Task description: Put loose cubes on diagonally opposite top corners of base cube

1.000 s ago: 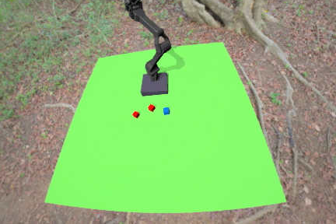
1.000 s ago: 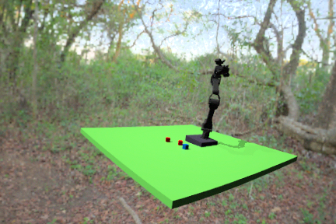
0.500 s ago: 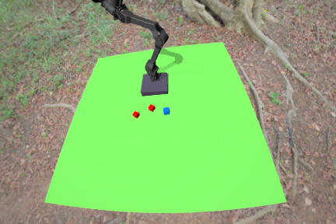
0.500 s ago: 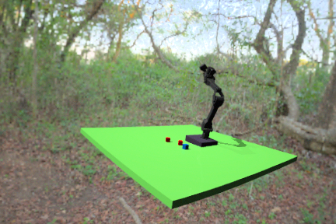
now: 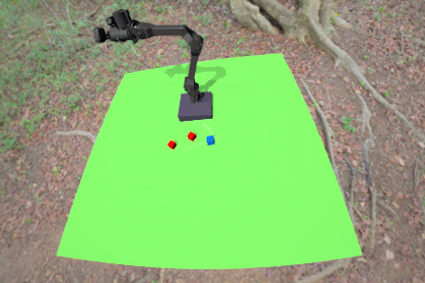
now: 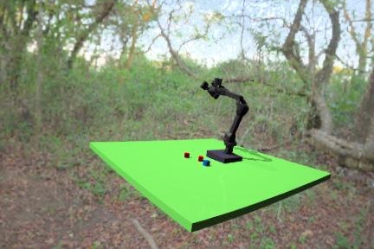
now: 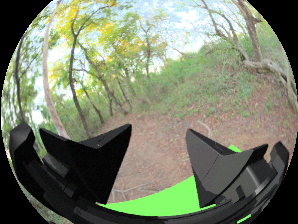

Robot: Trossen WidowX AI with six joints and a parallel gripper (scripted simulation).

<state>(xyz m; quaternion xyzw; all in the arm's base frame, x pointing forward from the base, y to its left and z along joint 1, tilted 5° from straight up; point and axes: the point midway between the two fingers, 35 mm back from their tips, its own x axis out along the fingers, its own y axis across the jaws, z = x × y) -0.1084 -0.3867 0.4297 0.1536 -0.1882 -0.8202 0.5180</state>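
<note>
The blue base cube is 430 mm ahead of my gripper tip, 410 mm to the left of it and 480 mm below it.
</note>
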